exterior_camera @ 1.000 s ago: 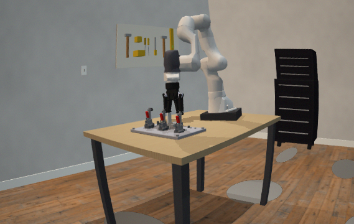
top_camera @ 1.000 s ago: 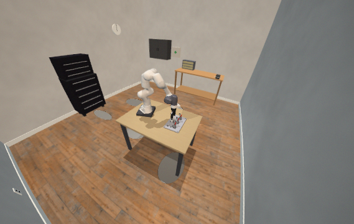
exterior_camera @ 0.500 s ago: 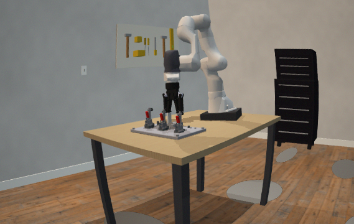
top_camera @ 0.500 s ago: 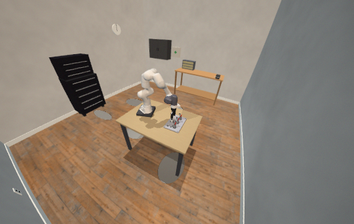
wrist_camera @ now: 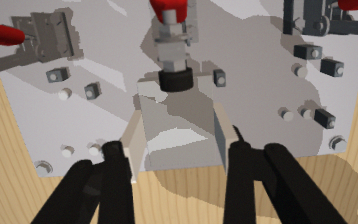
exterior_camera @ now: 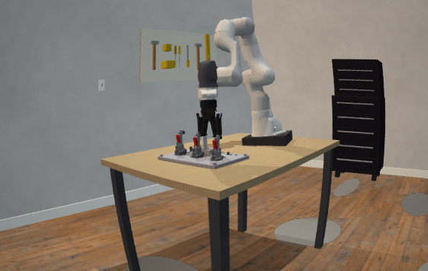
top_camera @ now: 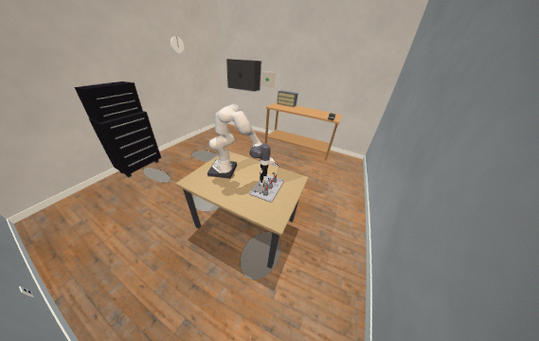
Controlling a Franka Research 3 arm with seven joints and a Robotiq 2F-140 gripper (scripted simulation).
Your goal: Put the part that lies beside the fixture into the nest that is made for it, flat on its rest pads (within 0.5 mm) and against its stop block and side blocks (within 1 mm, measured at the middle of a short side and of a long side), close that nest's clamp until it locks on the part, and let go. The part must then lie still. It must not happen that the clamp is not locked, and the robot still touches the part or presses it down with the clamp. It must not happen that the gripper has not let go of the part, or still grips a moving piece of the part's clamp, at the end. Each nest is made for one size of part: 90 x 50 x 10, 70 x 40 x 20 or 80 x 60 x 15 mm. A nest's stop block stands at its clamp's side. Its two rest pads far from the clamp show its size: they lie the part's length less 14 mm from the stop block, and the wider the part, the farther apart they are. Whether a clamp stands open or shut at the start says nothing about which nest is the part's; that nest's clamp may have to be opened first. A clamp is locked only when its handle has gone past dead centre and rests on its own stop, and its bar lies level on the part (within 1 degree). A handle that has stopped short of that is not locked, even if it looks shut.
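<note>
Now: hand 3 cm above the grey part. Also, from my hand: grey fixture plate (5 cm ahead, 5 cm below); clamp (10 cm ahead, 10 cm to the right).
</note>
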